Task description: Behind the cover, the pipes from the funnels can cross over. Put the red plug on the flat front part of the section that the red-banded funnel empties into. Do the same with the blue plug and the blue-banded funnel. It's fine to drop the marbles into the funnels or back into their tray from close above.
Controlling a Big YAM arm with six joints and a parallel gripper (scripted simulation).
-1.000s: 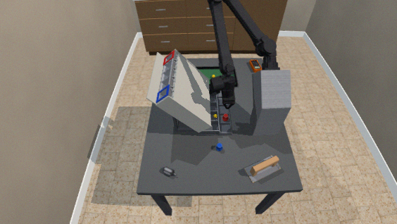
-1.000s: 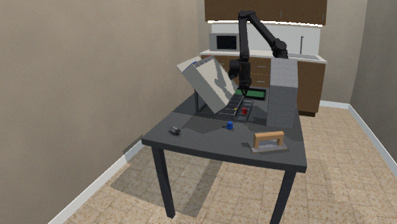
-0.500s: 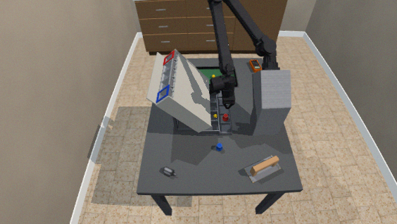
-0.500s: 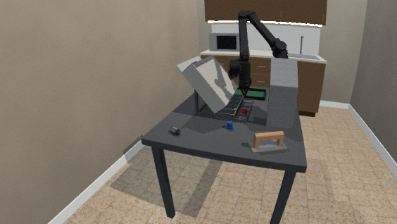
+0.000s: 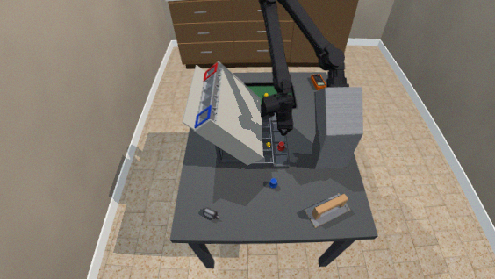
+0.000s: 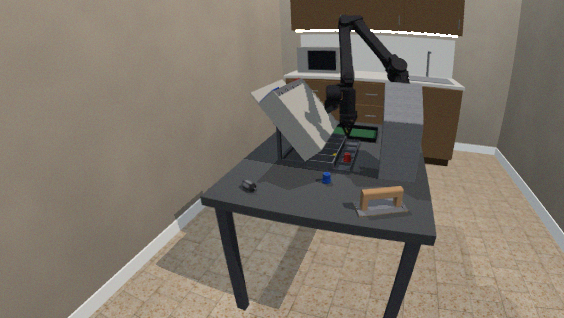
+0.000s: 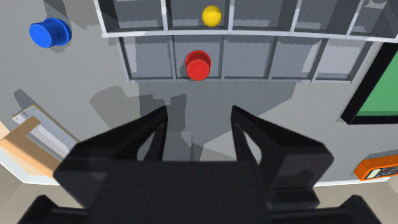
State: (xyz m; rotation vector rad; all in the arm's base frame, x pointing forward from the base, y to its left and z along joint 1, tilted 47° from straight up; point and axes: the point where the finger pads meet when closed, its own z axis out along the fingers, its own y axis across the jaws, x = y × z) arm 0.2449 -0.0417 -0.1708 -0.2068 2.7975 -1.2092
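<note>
My gripper is now 40 cm to the left of the green marble tray, 14 cm above it and 11 cm short of it. From my hand the other things lie so: blue plug: 21 cm to the left, 13 cm below, 3 cm ahead; then beige cover: 20 cm ahead, 6 cm to the right, 6 cm above; then red plug: 12 cm below.
</note>
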